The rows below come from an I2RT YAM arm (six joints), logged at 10 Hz.
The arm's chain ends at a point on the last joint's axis. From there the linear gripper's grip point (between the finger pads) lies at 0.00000 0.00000 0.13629 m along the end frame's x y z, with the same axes.
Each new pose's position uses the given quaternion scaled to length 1; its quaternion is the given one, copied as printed.
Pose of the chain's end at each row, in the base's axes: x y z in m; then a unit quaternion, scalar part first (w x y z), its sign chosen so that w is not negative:
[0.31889 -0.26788 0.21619 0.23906 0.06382 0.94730 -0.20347]
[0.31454 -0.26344 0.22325 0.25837 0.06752 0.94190 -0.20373]
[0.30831 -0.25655 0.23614 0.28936 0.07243 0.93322 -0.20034]
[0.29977 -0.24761 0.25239 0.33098 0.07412 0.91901 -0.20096]
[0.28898 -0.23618 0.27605 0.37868 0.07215 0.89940 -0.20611]
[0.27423 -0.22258 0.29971 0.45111 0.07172 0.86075 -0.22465]
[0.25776 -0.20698 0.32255 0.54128 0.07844 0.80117 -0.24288]
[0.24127 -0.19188 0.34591 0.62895 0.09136 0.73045 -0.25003]
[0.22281 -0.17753 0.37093 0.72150 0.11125 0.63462 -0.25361]
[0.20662 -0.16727 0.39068 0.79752 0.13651 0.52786 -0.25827]
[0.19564 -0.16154 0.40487 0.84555 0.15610 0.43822 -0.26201]
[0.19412 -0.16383 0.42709 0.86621 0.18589 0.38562 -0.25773]
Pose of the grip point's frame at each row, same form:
[0.37708 -0.32458 0.10676 0.23906 0.06382 0.94730 -0.20347]
[0.37713 -0.32050 0.11647 0.25837 0.06752 0.94190 -0.20373]
[0.37796 -0.31322 0.13361 0.28936 0.07243 0.93322 -0.20034]
[0.37862 -0.30464 0.15697 0.33098 0.07412 0.91901 -0.20096]
[0.37776 -0.29416 0.19043 0.37868 0.07215 0.89940 -0.20611]
[0.37568 -0.28411 0.23265 0.45111 0.07172 0.86075 -0.22465]
[0.37077 -0.27159 0.28220 0.54128 0.07844 0.80117 -0.24288]
[0.36027 -0.25733 0.33449 0.62895 0.09136 0.73045 -0.25003]
[0.33993 -0.24328 0.39407 0.72150 0.11125 0.63462 -0.25361]
[0.31176 -0.23411 0.44594 0.79752 0.13651 0.52786 -0.25827]
[0.28549 -0.22881 0.48217 0.84555 0.15610 0.43822 -0.26201]
[0.27211 -0.23481 0.51343 0.86621 0.18589 0.38562 -0.25773]

